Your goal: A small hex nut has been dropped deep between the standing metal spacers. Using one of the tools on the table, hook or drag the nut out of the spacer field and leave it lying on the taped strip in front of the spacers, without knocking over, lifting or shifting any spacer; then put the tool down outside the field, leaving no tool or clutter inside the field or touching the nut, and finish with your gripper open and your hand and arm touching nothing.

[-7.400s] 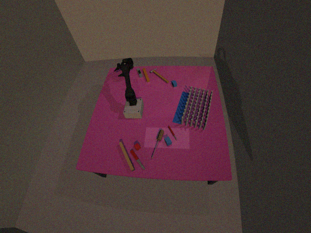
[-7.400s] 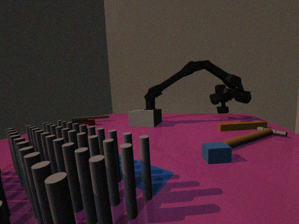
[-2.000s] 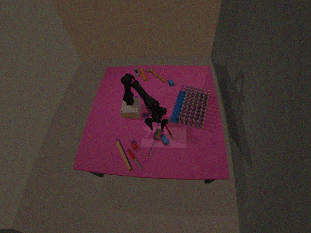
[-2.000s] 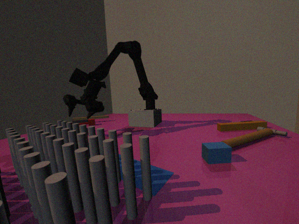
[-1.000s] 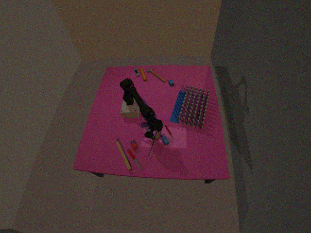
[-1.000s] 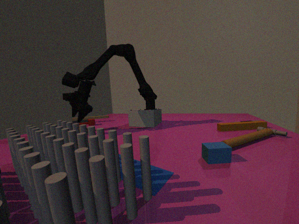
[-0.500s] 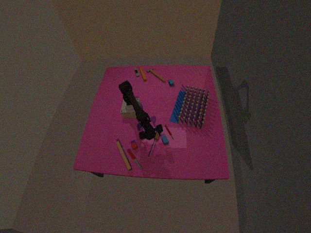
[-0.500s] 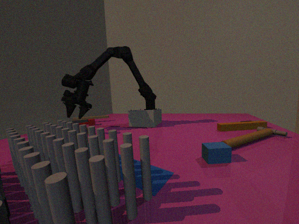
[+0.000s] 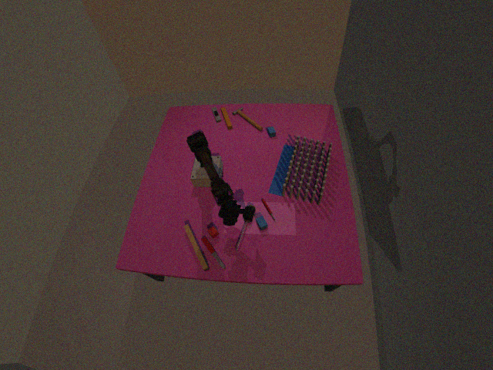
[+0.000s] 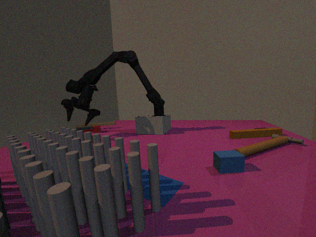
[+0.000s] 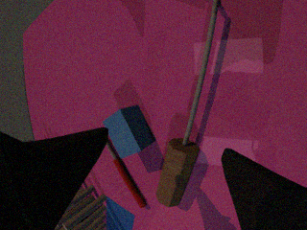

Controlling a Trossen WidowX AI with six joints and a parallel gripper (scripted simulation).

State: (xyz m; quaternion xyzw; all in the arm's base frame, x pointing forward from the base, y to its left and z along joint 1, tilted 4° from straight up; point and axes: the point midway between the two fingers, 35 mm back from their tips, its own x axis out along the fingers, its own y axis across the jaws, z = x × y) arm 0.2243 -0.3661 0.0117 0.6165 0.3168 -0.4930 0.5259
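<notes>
The hook tool lies 70 mm below my gripper tip, 30 mm to the right of it and 10 mm behind it. Round my gripper tip: red screwdriver 140 mm ahead, 80 mm to the left, 80 mm below; then red block 170 mm behind, 70 mm below, 40 mm to the right; then blue taped strip 380 mm to the left, 220 mm ahead, 90 mm below.
</notes>
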